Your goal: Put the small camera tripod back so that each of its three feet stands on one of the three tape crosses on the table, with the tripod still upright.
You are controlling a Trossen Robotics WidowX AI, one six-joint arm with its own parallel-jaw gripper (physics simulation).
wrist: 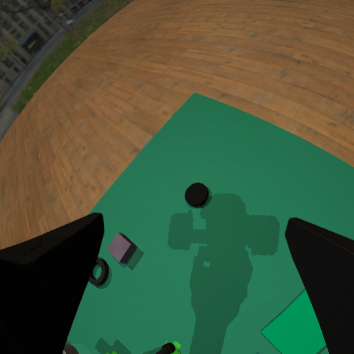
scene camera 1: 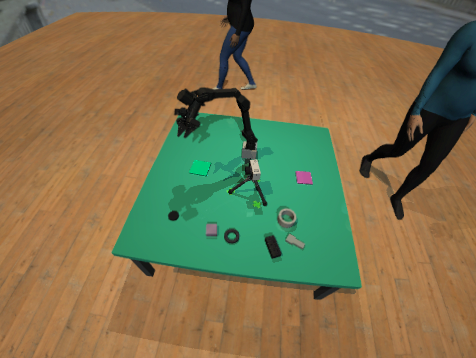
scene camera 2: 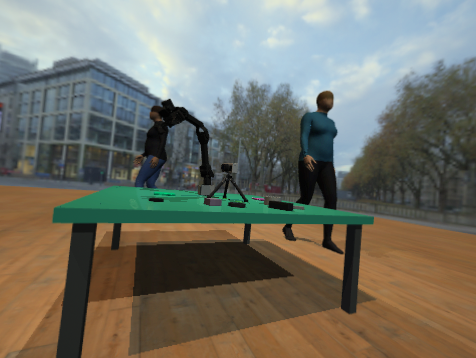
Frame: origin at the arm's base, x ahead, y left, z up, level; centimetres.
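Where they show: gripper, between the fingertips: (wrist: pixel 199 226) (scene camera 1: pixel 181 137) (scene camera 2: pixel 165 128); arm's base, origin of its link: (scene camera 1: pixel 250 146) (scene camera 2: pixel 207 185).
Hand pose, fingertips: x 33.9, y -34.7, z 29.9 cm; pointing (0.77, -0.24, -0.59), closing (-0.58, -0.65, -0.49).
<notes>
Each offset is from my fingertips to the top centre of the thing. "spot": to the spot under its first point. Level surfaces: height alone.
The black camera tripod (scene camera 1: pixel 260 193) (scene camera 2: pixel 226 181) stands upright mid-table with a grey-and-black camera head. In scene camera 1 its left foot is at one lime tape cross @[spot: dy +26.6, dx +3.0, dz -35.9 cm] (scene camera 1: pixel 229 191); its front right foot stands just right of another lime cross @[dy +44.3, dx +8.2, dz -37.4 cm] (scene camera 1: pixel 257 204), off its middle. The third foot and cross are hard to make out behind the head. In the wrist view a tripod foot @[spot: dy +26.9, dx +2.2, dz -35.8 cm] (wrist: pixel 167 348) shows at the bottom edge, at a lime cross @[dy +27.3, dx +1.6, dz -37.4 cm] (wrist: pixel 176 345). My gripper (scene camera 1: pixel 183 134) (wrist: pixel 199 226) is open and empty, high above the table's back left, well away from the tripod.
On the green table @[dz -37.4 cm] (scene camera 1: pixel 165 240) lie a green square @[spot: dy +4.0, dx -12.5, dz -36.5 cm] (scene camera 1: pixel 200 168), magenta square @[spot: dy +73.9, dx -18.6, dz -36.5 cm] (scene camera 1: pixel 304 177), black disc @[dy -1.8, dx +25.5, dz -36.4 cm] (scene camera 1: pixel 173 215) (wrist: pixel 196 195), mauve block @[dy +21.8, dx +30.4, dz -34.6 cm] (scene camera 1: pixel 211 229), black ring @[dy +33.2, dx +31.6, dz -35.9 cm] (scene camera 1: pixel 231 236), grey ring @[dy +62.2, dx +16.0, dz -32.6 cm] (scene camera 1: pixel 280 221), black block @[dy +55.5, dx +34.3, dz -33.9 cm] (scene camera 1: pixel 273 247) and grey piece @[dy +67.8, dx +29.1, dz -35.9 cm] (scene camera 1: pixel 295 241). Two people stand beyond.
</notes>
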